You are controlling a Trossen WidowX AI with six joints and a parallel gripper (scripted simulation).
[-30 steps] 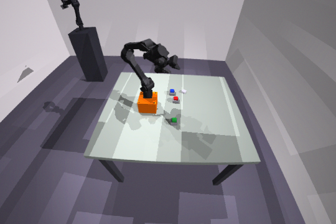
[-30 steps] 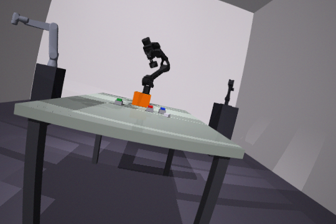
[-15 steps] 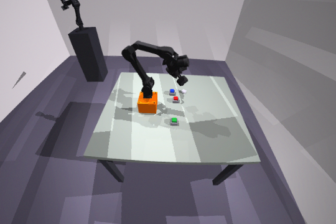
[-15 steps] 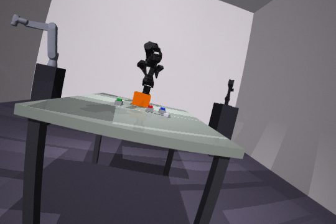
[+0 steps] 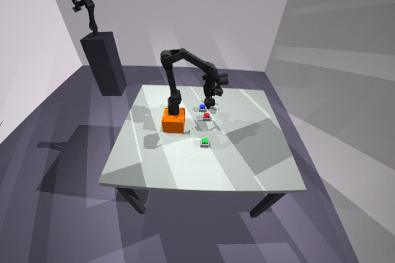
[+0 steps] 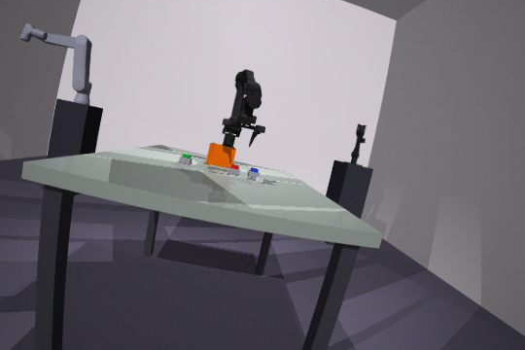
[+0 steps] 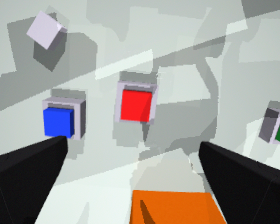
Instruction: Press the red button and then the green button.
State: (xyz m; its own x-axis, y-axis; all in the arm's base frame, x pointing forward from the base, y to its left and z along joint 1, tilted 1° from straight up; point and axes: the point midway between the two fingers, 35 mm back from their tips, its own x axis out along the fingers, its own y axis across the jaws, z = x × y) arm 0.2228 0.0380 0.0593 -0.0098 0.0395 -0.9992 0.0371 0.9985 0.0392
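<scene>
My gripper tip is now 100 mm above the red button. From my gripper tip the other things lie so: green button: 220 mm to the right, 100 mm below, 30 mm behind; then blue button: 100 mm below, 90 mm to the left, 20 mm behind; then small pale block: 120 mm below, 110 mm to the left, 80 mm ahead.
</scene>
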